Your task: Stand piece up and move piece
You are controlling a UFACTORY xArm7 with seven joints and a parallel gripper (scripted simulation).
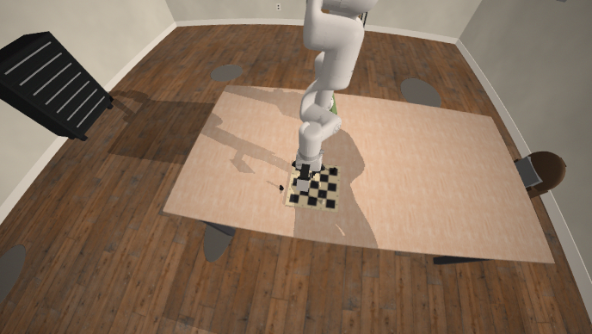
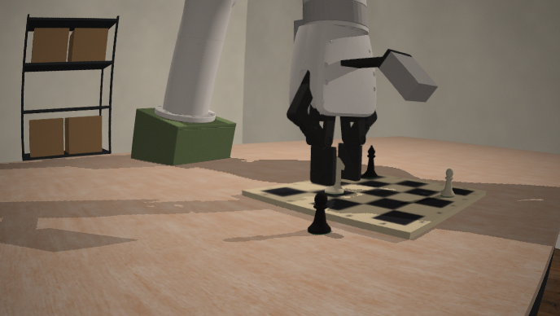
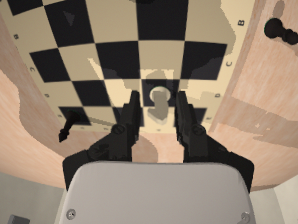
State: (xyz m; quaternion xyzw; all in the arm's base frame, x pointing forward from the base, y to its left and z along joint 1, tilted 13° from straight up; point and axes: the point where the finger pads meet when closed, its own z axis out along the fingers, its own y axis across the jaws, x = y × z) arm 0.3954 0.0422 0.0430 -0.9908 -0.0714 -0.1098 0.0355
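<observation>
Right now the white knight is 20 mm below my hand. The rest, counted from my hand: chessboard (30 mm ahead, 40 mm to the left, 30 mm below); black pawn (90 mm ahead, 90 mm to the right, 20 mm below); black bishop (50 mm behind, 110 mm to the left, 10 mm below).
</observation>
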